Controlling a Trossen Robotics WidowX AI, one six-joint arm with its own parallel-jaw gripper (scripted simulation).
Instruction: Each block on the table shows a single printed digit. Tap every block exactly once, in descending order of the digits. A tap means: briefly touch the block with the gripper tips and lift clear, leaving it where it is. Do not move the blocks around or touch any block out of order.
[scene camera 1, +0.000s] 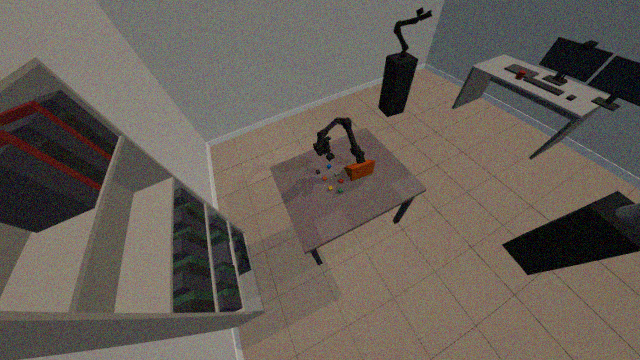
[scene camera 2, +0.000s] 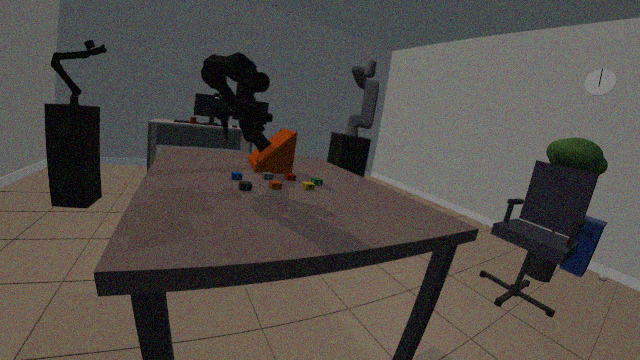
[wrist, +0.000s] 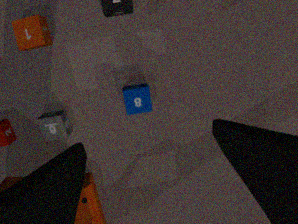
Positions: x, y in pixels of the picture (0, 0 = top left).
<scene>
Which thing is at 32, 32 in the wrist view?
An orange block.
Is my gripper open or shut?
Open.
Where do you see my gripper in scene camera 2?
239, 141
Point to my gripper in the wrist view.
At 149, 138
</scene>
